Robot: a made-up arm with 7 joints. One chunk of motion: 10 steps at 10 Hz.
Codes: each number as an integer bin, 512 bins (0 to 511) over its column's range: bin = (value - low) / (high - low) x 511, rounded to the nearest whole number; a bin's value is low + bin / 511 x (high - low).
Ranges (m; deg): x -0.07..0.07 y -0.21..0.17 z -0.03..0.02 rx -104..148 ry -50..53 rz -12..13
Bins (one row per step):
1: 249 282 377 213 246 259
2: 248 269 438 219 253 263
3: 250 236 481 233 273 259
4: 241 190 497 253 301 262
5: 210 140 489 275 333 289
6: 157 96 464 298 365 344
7: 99 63 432 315 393 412
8: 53 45 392 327 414 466
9: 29 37 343 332 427 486
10: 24 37 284 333 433 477
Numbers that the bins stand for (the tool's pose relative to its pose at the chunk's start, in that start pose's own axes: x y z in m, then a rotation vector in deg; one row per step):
1: -0.0018 -0.0003 0.0069 1.04 -0.41 0.67
2: -0.0021 -0.0100 0.0129 4.00 1.00 0.87
3: -0.0015 -0.0345 0.0171 10.90 5.03 0.67
4: -0.0040 -0.0687 0.0186 20.77 10.67 0.82
5: -0.0125 -0.1059 0.0178 31.62 17.12 2.14
6: -0.0270 -0.1386 0.0154 42.96 23.57 4.83
7: -0.0429 -0.1632 0.0123 51.34 29.22 8.16
8: -0.0555 -0.1765 0.0084 57.26 33.45 10.80
9: -0.0621 -0.1825 0.0036 59.73 36.07 11.78
10: -0.0634 -0.1825 -0.0022 60.22 37.28 11.34

